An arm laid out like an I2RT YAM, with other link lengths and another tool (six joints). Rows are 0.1 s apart.
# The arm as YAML. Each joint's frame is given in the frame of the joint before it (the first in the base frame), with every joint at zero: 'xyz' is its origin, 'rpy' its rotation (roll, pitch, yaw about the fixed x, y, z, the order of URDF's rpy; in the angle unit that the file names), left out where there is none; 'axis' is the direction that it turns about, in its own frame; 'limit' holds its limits. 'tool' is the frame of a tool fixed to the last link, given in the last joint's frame.
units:
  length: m
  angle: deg
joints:
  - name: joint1
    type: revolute
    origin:
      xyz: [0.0, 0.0, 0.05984]
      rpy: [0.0, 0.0, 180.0]
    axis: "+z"
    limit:
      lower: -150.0
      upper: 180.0
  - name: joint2
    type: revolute
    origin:
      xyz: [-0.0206, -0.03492, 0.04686]
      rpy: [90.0, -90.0, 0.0]
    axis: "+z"
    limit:
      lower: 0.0
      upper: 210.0
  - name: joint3
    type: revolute
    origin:
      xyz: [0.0, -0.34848, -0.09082]
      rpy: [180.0, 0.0, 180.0]
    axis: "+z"
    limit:
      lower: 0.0
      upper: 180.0
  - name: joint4
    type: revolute
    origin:
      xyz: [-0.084, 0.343, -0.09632]
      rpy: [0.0, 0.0, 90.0]
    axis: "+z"
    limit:
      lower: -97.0
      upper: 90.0
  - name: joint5
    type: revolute
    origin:
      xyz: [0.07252, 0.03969, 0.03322]
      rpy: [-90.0, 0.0, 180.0]
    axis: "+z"
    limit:
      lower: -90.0
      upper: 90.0
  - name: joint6
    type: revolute
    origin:
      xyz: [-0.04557, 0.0, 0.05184]
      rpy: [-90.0, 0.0, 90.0]
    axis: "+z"
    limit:
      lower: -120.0
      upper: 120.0
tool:
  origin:
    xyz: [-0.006, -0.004, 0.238]
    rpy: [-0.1, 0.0, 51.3]
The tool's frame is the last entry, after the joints.
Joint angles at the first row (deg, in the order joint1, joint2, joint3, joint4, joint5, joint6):
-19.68, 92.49, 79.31, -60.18, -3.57, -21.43
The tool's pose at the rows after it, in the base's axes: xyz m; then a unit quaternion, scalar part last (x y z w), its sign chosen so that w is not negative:
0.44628, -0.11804, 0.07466, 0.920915, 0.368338, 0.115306, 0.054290
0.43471, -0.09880, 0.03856, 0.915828, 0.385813, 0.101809, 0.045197
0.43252, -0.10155, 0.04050, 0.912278, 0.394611, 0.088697, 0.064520
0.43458, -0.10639, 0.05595, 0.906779, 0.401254, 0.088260, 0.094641
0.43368, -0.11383, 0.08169, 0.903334, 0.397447, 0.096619, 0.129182
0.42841, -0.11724, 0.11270, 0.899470, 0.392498, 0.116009, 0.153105
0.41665, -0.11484, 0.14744, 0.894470, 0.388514, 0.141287, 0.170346
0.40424, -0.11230, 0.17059, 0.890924, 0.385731, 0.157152, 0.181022
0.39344, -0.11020, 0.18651, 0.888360, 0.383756, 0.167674, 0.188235
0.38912, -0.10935, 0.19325, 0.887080, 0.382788, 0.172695, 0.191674
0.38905, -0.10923, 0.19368, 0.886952, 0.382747, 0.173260, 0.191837
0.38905, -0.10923, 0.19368, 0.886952, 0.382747, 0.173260, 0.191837
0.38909, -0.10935, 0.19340, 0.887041, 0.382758, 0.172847, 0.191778
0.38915, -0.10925, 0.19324, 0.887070, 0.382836, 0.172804, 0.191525
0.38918, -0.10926, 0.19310, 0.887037, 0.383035, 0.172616, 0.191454
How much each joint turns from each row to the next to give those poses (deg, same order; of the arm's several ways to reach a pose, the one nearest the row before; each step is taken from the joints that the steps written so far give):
2.73, 0.00, -5.73, 3.25, 0.13, 0.00
2.19, 0.00, -5.55, 3.74, 0.39, 0.00
1.39, -0.42, -0.13, -0.13, 2.84, 0.00
1.36, -1.83, 0.15, 0.02, 3.00, 0.02
0.87, -3.33, 0.00, -0.24, 2.90, 0.59
0.09, -4.30, 0.00, -0.85, 1.03, 0.07
0.00, -5.29, 0.00, -1.71, -0.02, -0.03
0.00, -3.87, -0.02, -1.59, -0.02, 0.01
0.00, -2.84, 0.00, -1.33, 0.00, -0.01
0.00, -1.20, 0.00, -0.48, 0.00, 0.01
0.00, -0.07, 0.00, -0.01, -0.02, -0.01
0.00, 0.00, 0.00, 0.00, 0.00, 0.00
0.00, 0.05, 0.00, 0.00, 0.02, 0.00
0.00, 0.02, 0.00, 0.00, -0.02, 0.00
0.00, 0.02, 0.00, 0.00, -0.01, -0.02

